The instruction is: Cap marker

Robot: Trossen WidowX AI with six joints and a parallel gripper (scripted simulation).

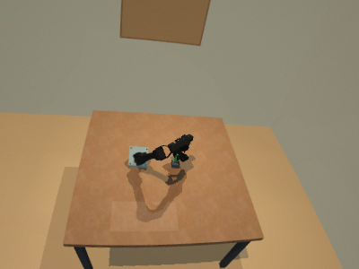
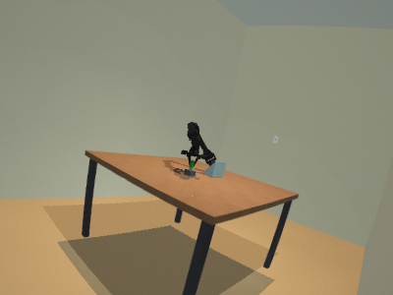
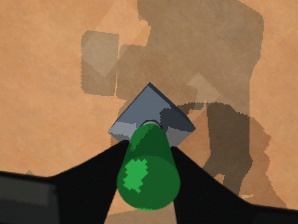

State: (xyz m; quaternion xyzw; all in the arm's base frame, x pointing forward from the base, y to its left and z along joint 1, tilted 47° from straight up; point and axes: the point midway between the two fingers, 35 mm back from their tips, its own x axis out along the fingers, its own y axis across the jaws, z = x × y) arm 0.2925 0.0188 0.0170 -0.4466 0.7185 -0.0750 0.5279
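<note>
My gripper tip is now 10 mm below the marker cap. The rest, counted from my gripper tip: holder block 50 mm below.
</note>
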